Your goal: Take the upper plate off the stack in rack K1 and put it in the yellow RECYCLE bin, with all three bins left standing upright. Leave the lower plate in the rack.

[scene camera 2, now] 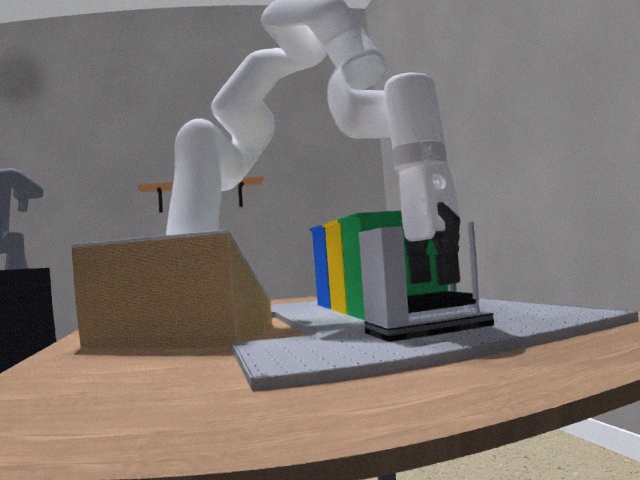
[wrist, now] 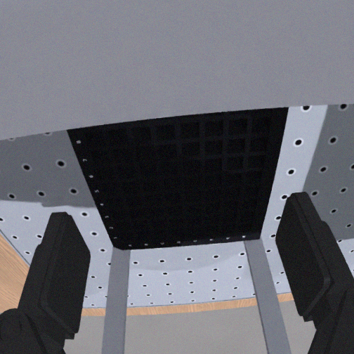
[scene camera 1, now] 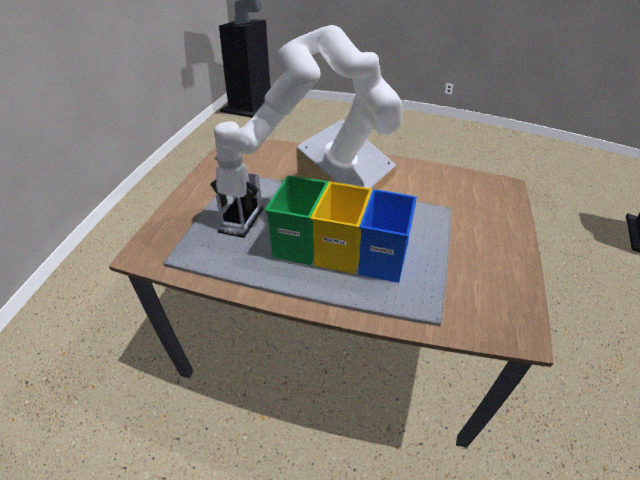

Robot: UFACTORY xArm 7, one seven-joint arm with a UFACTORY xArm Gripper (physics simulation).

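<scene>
A black plate with a grid of wells lies flat in a rack with grey posts. The lower plate cannot be told apart, and no K1 label is readable. My gripper is wide open and empty. Its fingertips hang a little above the plate in scene camera 2, and its fingers show out past the plate's left and right sides in the wrist view. The yellow RECYCLE bin stands upright between the green bin and the blue bin.
The rack's tall grey wall stands close to the gripper on the side towards the robot base block. Thin posts rise at the rack's other end. The green bin is the bin nearest the rack. Rack and bins stand on a grey perforated board.
</scene>
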